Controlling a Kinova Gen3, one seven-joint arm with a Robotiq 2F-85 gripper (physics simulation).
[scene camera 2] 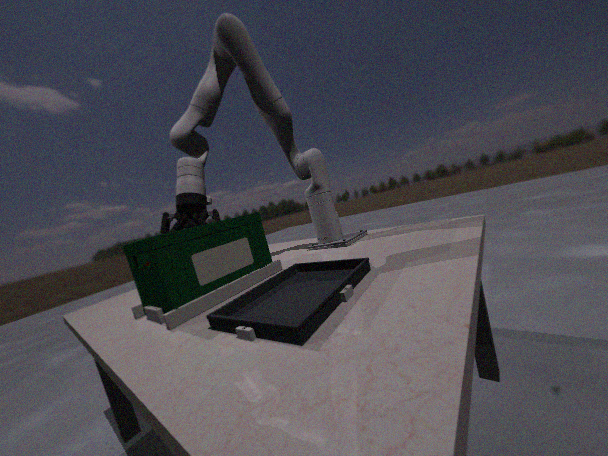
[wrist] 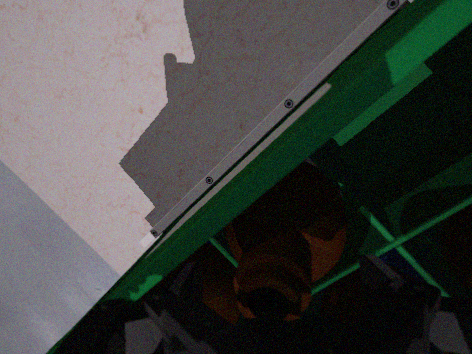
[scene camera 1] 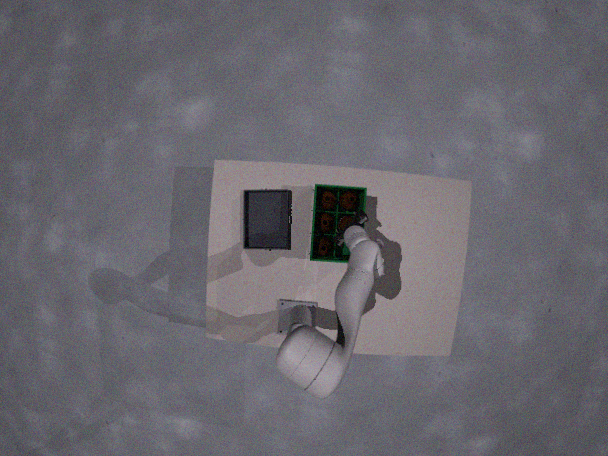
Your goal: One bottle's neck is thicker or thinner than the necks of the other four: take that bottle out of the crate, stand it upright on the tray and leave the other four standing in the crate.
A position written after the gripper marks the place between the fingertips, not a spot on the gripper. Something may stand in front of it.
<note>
In view: the gripper (scene camera 2: 192, 249) and a dark tray (scene camera 2: 289, 307).
The gripper is seen too in the wrist view (wrist: 278, 275). The dark tray also shows in scene camera 1 (scene camera 1: 265, 219).
</note>
